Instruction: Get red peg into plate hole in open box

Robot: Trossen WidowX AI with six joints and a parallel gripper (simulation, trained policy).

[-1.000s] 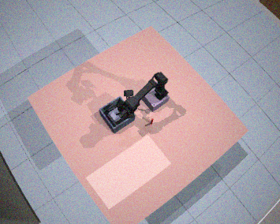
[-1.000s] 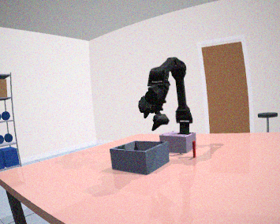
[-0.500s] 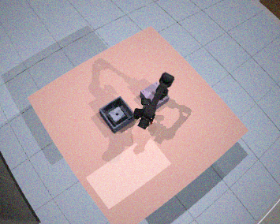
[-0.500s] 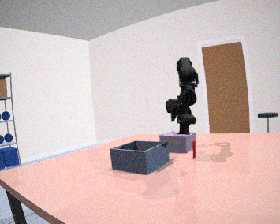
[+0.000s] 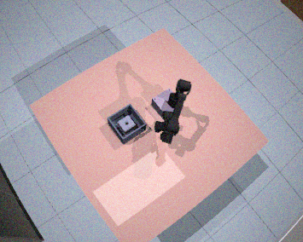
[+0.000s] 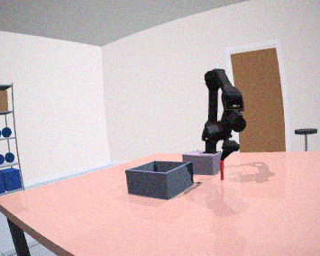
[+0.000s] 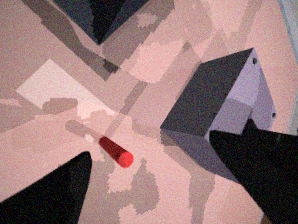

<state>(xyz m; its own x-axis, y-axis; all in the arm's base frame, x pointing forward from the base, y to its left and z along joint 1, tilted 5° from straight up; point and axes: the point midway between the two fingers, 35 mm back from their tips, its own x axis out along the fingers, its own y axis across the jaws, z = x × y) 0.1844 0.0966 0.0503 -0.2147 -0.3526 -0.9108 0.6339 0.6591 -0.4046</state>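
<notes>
The red peg lies 7 cm below my gripper tip and 2 cm to the left of it. Round my gripper tip: grey box: 18 cm to the right, 16 cm ahead, 8 cm below.
</notes>
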